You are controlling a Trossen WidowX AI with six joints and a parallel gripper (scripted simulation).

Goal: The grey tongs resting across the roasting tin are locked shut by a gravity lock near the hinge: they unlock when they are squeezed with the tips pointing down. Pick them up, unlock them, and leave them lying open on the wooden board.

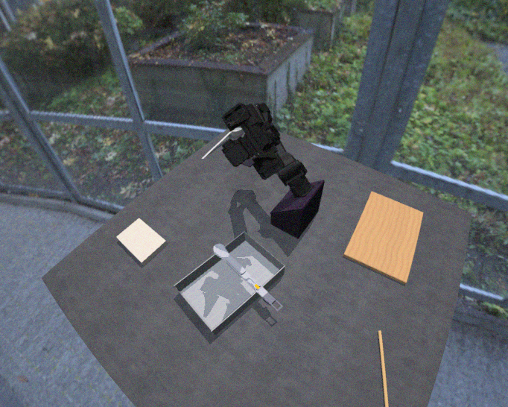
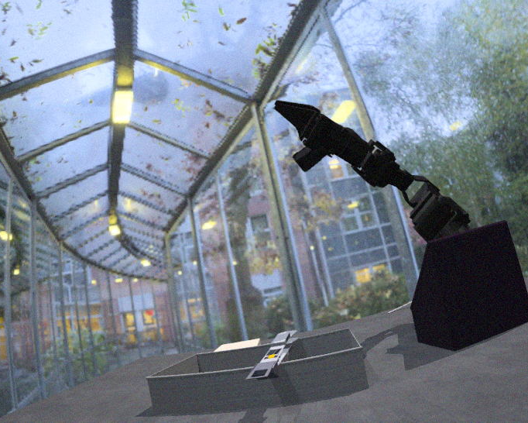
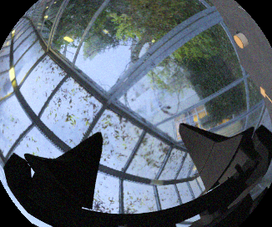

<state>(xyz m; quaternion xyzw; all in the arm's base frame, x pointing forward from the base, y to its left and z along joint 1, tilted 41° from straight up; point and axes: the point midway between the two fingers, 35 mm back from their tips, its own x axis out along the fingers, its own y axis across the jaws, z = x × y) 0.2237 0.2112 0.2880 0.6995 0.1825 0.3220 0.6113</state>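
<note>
My gripper tip is now 9 cm short of the yellow lock piece, 9 cm to the right of it and 43 cm above it. Also, from my gripper tip: spatula (41 cm behind, 31 cm to the right, 49 cm below); grey roasting tin (11 cm ahead, 46 cm below); cream block (22 cm ahead, 38 cm to the right, 48 cm below).
</note>
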